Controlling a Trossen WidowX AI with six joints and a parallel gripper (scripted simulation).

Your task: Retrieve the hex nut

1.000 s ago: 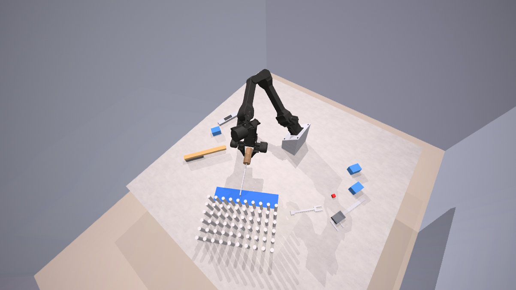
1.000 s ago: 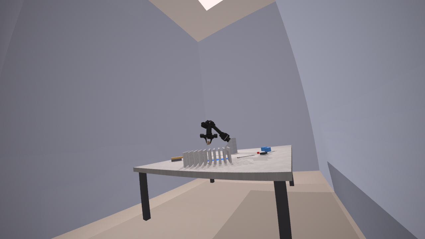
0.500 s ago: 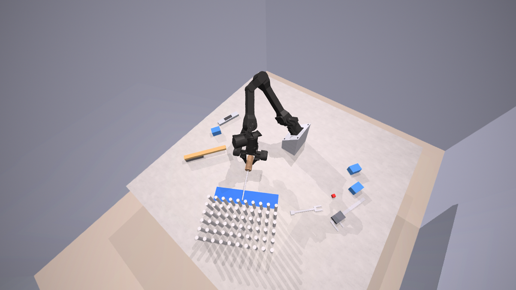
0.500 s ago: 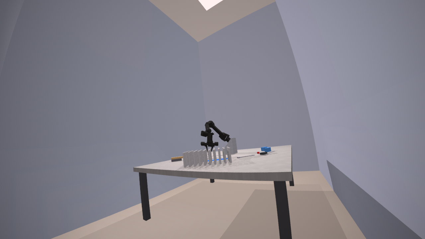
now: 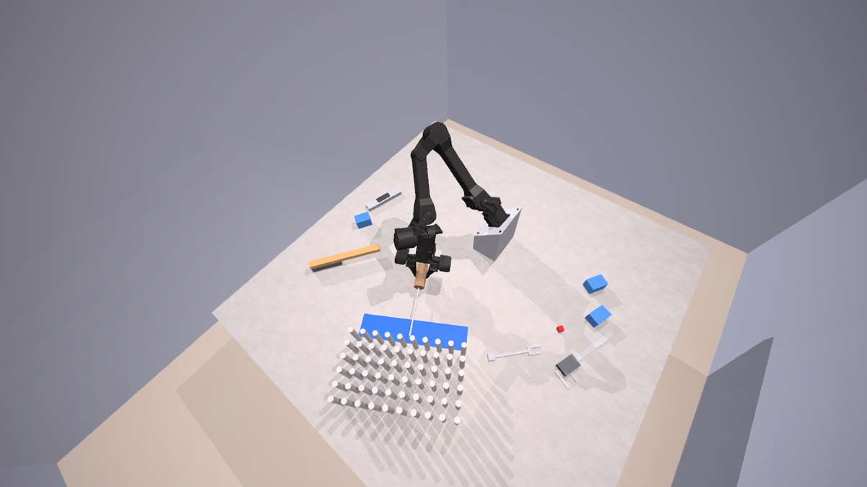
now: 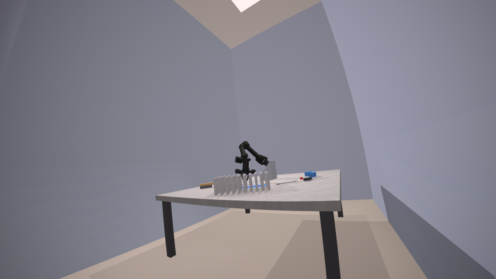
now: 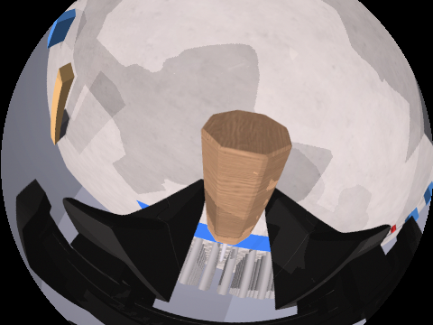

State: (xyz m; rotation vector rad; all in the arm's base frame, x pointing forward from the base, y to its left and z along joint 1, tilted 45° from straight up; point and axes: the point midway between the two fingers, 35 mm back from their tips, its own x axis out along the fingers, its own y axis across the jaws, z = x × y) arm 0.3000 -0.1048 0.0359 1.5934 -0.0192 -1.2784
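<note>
Now: the blue taped strip 15 cm ahead of my gripper tip, 11 cm to the left of it and 4 cm below it. The rest, counted from my gripper tip: fork-ended tool: 1 cm behind, 39 cm to the left, 3 cm below; then red cube: 18 cm behind, 46 cm to the left, 3 cm below.
</note>
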